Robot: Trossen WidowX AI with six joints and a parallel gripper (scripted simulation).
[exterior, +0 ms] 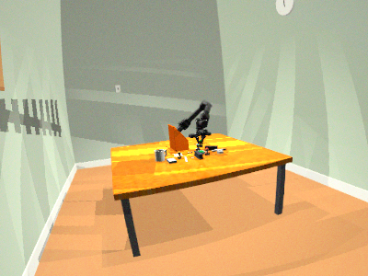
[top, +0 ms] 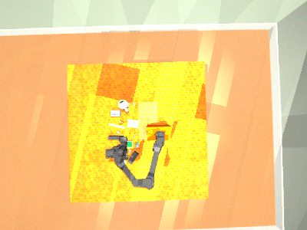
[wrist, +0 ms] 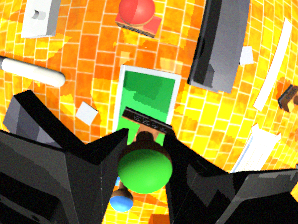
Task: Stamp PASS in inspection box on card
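The green flat pad lies 7 cm below my gripper tip. Also, from my gripper tip: red-handled stamp (8 cm ahead, 3 cm to the left, 6 cm below); then green-topped stamp (right at my gripper tip); then blue-topped stamp (10 cm behind, 6 cm below).
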